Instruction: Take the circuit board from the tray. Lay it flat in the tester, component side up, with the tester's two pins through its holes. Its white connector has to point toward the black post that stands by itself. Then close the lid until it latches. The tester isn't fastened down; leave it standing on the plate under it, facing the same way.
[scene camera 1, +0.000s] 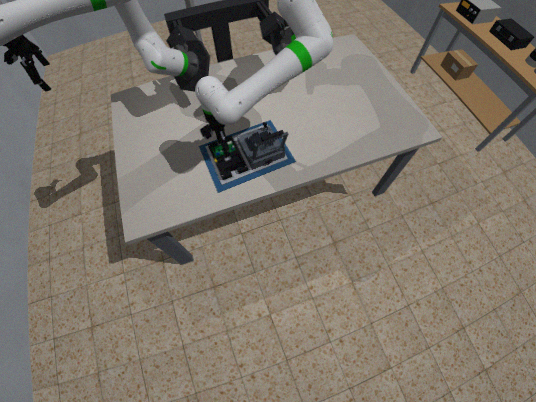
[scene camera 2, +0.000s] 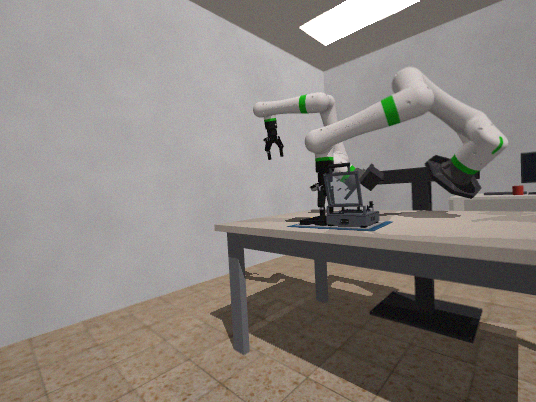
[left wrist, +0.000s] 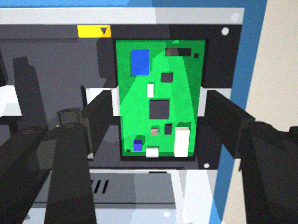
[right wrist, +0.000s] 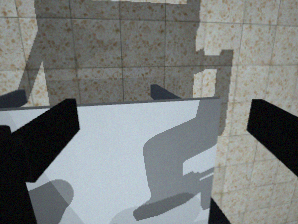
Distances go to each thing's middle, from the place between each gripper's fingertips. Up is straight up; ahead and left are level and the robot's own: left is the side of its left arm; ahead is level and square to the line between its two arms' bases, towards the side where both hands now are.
Labels:
Right now my left hand is 2 cm above the green circuit board (left wrist: 159, 81). From my left hand the other things lie so: black tray (left wrist: 52, 61) (5 cm ahead, 2 cm below, 1 cm to the left).
Right now my right hand (scene camera 1: 47, 77) is 27 cm short of the green circuit board, 71 cm to the right of it and 42 cm above it. Also, from my right hand: black tray (32 cm ahead, 72 cm to the left, 42 cm below).

